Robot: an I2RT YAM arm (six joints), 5 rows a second.
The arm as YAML. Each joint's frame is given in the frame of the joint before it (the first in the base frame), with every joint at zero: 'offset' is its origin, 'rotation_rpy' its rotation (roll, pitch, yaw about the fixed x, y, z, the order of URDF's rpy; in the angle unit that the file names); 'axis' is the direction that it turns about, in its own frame. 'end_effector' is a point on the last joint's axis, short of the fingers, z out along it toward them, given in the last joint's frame.
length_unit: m
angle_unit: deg
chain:
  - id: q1
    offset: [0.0, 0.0, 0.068]
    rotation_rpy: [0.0, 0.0, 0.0]
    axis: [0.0, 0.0, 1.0]
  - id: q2
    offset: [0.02, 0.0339, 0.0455]
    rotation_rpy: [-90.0, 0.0, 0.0]
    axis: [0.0, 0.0, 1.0]
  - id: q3
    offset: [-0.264, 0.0, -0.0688]
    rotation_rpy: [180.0, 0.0, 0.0]
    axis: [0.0, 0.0, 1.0]
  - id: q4
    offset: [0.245, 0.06, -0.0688]
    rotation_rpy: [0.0, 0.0, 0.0]
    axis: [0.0, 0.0, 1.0]
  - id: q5
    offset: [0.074, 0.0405, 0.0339]
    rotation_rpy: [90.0, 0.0, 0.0]
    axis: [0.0, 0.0, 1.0]
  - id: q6
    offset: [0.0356, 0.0, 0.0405]
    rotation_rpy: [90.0, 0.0, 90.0]
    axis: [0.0, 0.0, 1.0]
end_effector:
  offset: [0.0, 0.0, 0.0]
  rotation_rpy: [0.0, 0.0, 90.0]
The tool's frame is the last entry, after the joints.
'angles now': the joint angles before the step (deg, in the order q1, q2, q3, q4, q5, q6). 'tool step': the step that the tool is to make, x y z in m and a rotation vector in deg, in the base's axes. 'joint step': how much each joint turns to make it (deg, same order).
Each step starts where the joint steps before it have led.
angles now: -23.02, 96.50, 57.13, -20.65, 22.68, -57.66
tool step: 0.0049, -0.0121, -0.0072, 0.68, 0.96, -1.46
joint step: -1.58, 2.99, 1.94, -0.10, -0.26, 0.01
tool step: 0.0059, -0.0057, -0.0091, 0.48, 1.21, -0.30
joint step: -0.45, 2.82, 1.40, 0.19, -0.01, -0.18
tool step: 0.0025, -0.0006, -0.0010, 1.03, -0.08, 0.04
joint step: 0.00, 0.69, 0.78, -0.62, -0.88, 0.44
